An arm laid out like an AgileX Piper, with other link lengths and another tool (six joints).
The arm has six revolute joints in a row. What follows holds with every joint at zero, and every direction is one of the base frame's. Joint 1 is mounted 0.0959 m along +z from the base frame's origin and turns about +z. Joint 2 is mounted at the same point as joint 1 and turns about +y. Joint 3 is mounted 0.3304 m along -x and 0.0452 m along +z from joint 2 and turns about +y. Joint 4 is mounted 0.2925 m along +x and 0.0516 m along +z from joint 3 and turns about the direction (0.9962, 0, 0.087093). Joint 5 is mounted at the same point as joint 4 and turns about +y. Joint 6 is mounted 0.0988 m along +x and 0.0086 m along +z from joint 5 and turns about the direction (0.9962, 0, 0.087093). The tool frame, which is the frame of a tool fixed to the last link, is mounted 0.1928 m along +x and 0.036 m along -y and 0.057 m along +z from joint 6; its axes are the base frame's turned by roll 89.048, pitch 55.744 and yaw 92.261 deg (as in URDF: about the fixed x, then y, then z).
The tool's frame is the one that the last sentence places.
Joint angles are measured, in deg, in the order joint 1, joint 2, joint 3, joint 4, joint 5, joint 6. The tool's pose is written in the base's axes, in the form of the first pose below.
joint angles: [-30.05 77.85 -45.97 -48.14 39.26 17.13]
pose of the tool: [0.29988 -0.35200 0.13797], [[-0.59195 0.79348 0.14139], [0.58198 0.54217 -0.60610], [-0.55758 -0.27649 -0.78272]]
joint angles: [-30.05 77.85 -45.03 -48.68 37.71 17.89]
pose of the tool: [0.30302 -0.34950 0.13374], [[-0.59339 0.78940 0.15727], [0.57601 0.55293 -0.60206], [-0.56222 -0.26667 -0.78281]]
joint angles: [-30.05 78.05 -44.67 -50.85 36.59 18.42]
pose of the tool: [0.30772 -0.35125 0.13577], [[-0.60972 0.77450 0.16848], [0.54875 0.56586 -0.61536], [-0.57194 -0.28274 -0.77003]]
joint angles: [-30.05 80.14 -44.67 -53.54 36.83 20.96]
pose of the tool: [0.30729 -0.35749 0.12608], [[-0.61785 0.77340 0.14182], [0.55132 0.55471 -0.62318], [-0.56063 -0.30685 -0.76912]]
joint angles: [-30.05 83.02 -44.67 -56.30 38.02 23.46]
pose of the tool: [0.30257 -0.36487 0.11008], [[-0.63356 0.76830 0.09113], [0.56156 0.53768 -0.62893], [-0.53221 -0.34729 -0.77211]]
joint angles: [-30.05 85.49 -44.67 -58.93 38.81 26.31]
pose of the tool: [0.29933 -0.37137 0.09782], [[-0.63941 0.76695 0.05428], [0.57039 0.52050 -0.63540], [-0.51557 -0.37532 -0.77028]]
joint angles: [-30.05 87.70 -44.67 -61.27 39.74 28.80]
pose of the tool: [0.29544 -0.37721 0.08722], [[-0.64488 0.76405 0.01904], [0.57781 0.50369 -0.64220], [-0.50027 -0.40314 -0.76630]]
